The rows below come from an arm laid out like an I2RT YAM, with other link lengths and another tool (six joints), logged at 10 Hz.
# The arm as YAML. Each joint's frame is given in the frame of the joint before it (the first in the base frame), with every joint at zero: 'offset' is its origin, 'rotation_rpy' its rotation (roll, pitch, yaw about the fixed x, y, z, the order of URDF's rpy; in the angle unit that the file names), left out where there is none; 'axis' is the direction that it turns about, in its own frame. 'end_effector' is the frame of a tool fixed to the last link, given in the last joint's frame.
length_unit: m
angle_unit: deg
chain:
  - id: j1
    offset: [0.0, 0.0, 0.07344]
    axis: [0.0, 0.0, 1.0]
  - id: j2
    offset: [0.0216, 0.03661, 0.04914]
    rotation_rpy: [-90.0, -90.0, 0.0]
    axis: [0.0, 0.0, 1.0]
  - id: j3
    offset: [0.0, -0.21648, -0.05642]
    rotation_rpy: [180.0, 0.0, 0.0]
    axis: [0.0, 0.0, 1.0]
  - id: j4
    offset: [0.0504, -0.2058, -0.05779]
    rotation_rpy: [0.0, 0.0, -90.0]
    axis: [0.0, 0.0, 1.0]
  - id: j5
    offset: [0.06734, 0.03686, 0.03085]
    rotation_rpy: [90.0, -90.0, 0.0]
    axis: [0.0, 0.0, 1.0]
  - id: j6
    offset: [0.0, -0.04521, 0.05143]
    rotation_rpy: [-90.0, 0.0, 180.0]
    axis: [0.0, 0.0, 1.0]
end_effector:
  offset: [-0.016, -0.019, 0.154]
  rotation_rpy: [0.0, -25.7, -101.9]
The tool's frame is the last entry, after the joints.
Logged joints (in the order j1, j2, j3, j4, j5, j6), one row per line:
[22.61, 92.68, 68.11, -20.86, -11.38, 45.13]
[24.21, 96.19, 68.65, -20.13, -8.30, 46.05]
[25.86, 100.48, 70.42, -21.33, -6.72, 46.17]
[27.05, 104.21, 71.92, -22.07, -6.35, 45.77]
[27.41, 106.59, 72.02, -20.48, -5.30, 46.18]
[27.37, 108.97, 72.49, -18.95, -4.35, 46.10]
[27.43, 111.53, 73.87, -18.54, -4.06, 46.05]
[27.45, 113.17, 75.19, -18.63, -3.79, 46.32]
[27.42, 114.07, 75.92, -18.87, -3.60, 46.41]
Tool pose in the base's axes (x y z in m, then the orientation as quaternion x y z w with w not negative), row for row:
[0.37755, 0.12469, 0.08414, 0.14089, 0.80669, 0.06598, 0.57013]
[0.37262, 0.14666, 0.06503, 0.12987, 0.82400, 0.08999, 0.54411]
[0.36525, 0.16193, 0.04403, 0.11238, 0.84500, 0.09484, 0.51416]
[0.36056, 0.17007, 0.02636, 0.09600, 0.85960, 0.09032, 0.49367]
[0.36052, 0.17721, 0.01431, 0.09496, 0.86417, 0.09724, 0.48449]
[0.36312, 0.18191, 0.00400, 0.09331, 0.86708, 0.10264, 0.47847]
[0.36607, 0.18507, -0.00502, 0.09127, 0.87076, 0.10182, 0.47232]
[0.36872, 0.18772, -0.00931, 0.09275, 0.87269, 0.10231, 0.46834]
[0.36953, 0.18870, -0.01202, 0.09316, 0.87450, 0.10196, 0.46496]
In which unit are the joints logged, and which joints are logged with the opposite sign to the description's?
The joints are logged in degrees. Opposite sign: j5.
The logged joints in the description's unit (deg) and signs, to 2 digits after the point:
[22.61, 92.68, 68.11, -20.86, 11.38, 45.13]
[24.21, 96.19, 68.65, -20.13, 8.30, 46.05]
[25.86, 100.48, 70.42, -21.33, 6.72, 46.17]
[27.05, 104.21, 71.92, -22.07, 6.35, 45.77]
[27.41, 106.59, 72.02, -20.48, 5.30, 46.18]
[27.37, 108.97, 72.49, -18.95, 4.35, 46.10]
[27.43, 111.53, 73.87, -18.54, 4.06, 46.05]
[27.45, 113.17, 75.19, -18.63, 3.79, 46.32]
[27.42, 114.07, 75.92, -18.87, 3.60, 46.41]

